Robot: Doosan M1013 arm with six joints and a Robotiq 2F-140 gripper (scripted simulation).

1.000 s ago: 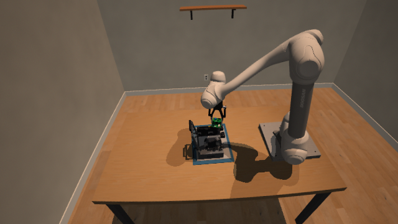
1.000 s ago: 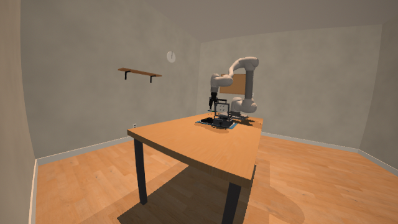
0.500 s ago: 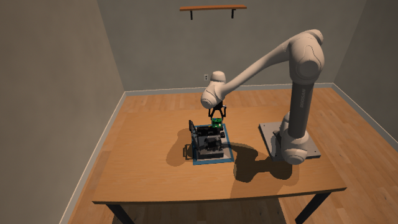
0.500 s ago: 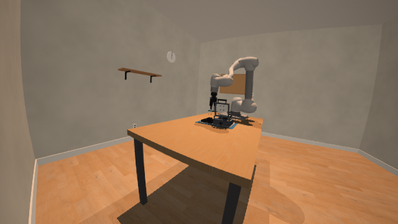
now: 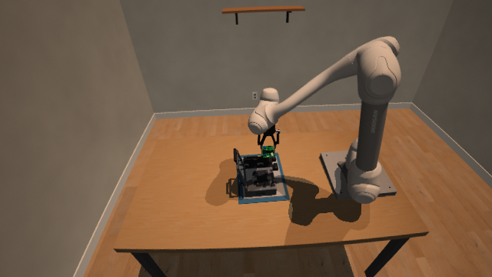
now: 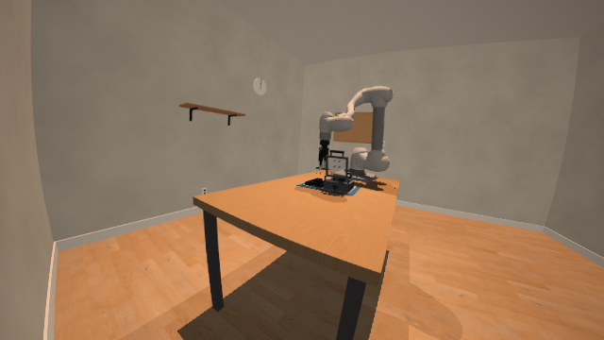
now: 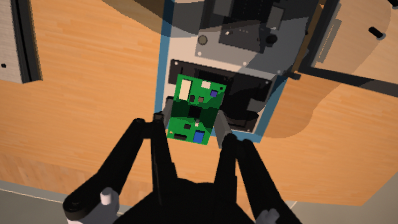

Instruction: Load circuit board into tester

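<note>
My hand is 2 cm above the green circuit board. The rest, counted from my hand: dark block 23 cm to the left, 5 cm below; then tester lid 19 cm ahead, 17 cm to the left, 4 cm above.
</note>
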